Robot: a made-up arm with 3 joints. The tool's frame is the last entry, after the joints.
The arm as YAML. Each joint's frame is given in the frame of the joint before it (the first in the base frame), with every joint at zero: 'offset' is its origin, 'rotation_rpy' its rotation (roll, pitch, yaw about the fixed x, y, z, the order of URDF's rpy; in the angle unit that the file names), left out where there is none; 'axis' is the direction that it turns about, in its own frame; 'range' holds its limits. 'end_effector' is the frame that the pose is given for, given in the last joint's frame.
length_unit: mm
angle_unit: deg
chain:
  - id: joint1
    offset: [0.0, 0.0, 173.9]
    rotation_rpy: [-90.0, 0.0, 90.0]
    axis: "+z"
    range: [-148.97, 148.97]
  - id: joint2
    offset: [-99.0, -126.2, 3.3]
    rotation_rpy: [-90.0, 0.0, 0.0]
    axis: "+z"
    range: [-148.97, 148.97]
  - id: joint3
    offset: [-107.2, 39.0, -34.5]
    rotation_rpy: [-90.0, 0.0, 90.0]
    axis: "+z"
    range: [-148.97, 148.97]
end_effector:
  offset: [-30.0, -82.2, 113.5]
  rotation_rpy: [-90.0, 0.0, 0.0]
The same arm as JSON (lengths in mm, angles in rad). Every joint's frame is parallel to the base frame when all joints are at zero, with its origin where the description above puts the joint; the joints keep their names.
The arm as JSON. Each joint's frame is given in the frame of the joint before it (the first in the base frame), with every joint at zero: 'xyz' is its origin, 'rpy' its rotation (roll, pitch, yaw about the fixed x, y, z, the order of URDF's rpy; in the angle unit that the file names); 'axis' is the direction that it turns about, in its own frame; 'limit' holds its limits. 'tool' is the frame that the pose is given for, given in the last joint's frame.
{
  "units": {
    "length": "mm",
    "angle": "rad"
  },
  "joints": [
    {
      "name": "joint1",
      "type": "revolute",
      "origin": {
        "xyz": [
          0.0,
          0.0,
          173.9
        ],
        "rpy": [
          0.0,
          0.0,
          0.0
        ]
      },
      "axis": [
        -1.0,
        0.0,
        0.0
      ],
      "limit": {
        "lower": -2.6,
        "upper": 2.6
      }
    },
    {
      "name": "joint2",
      "type": "revolute",
      "origin": {
        "xyz": [
          -3.3,
          -99.0,
          126.2
        ],
        "rpy": [
          0.0,
          0.0,
          0.0
        ]
      },
      "axis": [
        0.0,
        0.0,
        -1.0
      ],
      "limit": {
        "lower": -2.6,
        "upper": 2.6
      }
    },
    {
      "name": "joint3",
      "type": "revolute",
      "origin": {
        "xyz": [
          39.0,
          -107.2,
          34.5
        ],
        "rpy": [
          0.0,
          0.0,
          0.0
        ]
      },
      "axis": [
        0.0,
        -1.0,
        0.0
      ],
      "limit": {
        "lower": -2.6,
        "upper": 2.6
      }
    }
  ],
  "tool": {
    "origin": {
      "xyz": [
        -30.0,
        -113.5,
        -82.2
      ],
      "rpy": [
        0.0,
        0.0,
        0.0
      ]
    }
  }
}

